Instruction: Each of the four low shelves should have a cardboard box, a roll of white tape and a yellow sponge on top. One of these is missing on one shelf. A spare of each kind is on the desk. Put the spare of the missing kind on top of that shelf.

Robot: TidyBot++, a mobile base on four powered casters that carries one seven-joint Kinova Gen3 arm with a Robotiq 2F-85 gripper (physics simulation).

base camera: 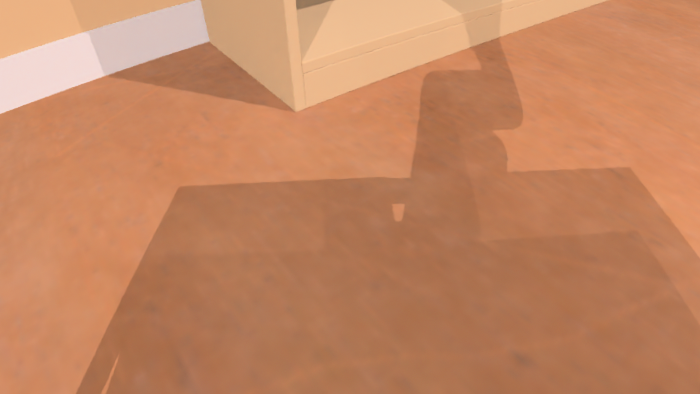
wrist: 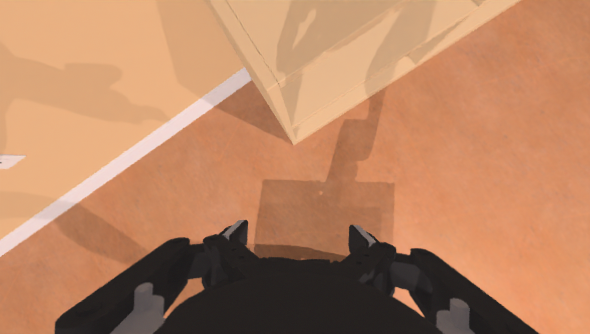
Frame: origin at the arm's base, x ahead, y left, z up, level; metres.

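Where they show: gripper, between the fingertips: (wrist: 298, 233).
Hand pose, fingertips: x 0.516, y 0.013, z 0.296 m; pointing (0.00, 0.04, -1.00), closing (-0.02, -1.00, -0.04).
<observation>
After its pixels a point has its place.
A low pale-wood shelf (base camera: 250, 47) {z -0.334, x 0.788, y 0.139 m} (wrist: 340, 80) {z -0.052, x 0.812, y -0.085 m} stands at the top of both views, with its near left corner towards the middle. Part of it shows in each view. My gripper (wrist: 298, 233) {z 0.296, x 0.516, y 0.013 m} is open and empty, above the floor in front of that corner in the wrist view. No cardboard box, white tape roll or yellow sponge shows in either view, and the desk does not show.
The orange wall with its white baseboard (base camera: 50, 65) {z -0.343, x 0.805, y 0.521 m} (wrist: 150, 137) {z -0.310, x 0.686, y 0.692 m} runs along the left, behind the shelf. A small white piece (wrist: 10, 161) {z -0.037, x 0.568, y 0.872 m} shows at the wrist view's left edge. The shelf's corner juts towards the base. Shadows of the base and arm lie on the reddish floor (base camera: 100, 165) {z -0.397, x 0.563, y 0.339 m} (wrist: 475, 150) {z -0.397, x 0.662, y -0.754 m}.
</observation>
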